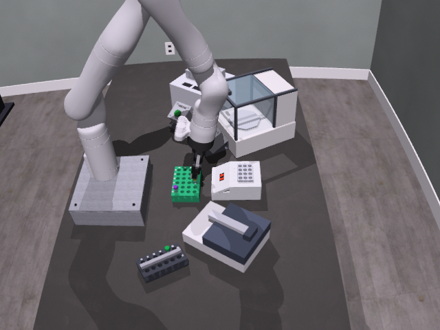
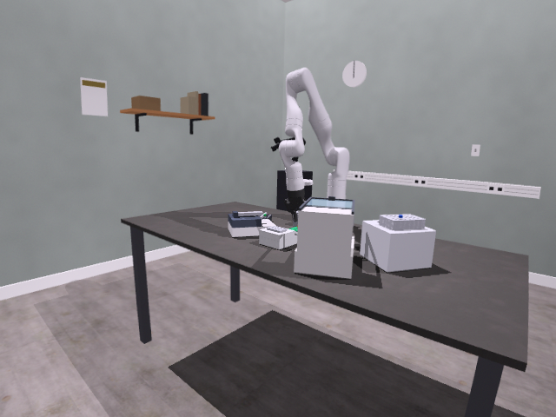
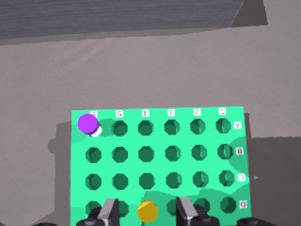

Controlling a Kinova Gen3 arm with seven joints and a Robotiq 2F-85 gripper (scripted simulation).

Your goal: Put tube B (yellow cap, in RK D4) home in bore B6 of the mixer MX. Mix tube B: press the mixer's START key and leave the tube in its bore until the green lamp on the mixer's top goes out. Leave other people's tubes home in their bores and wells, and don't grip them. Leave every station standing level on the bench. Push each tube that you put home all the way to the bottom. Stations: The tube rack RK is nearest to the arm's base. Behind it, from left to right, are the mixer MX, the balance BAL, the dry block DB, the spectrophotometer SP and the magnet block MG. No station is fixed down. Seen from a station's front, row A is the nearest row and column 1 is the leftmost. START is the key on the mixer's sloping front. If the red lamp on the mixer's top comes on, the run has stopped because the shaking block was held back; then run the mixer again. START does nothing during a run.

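Right now the tube B is 60 mm below my hand. Round my hand: purple-capped tube: 60 mm below, 60 mm behind, 40 mm to the right; then green tube rack: 70 mm below, 30 mm behind, 10 mm to the left; then dry block: 120 mm ahead, 50 mm below, 10 mm to the left.
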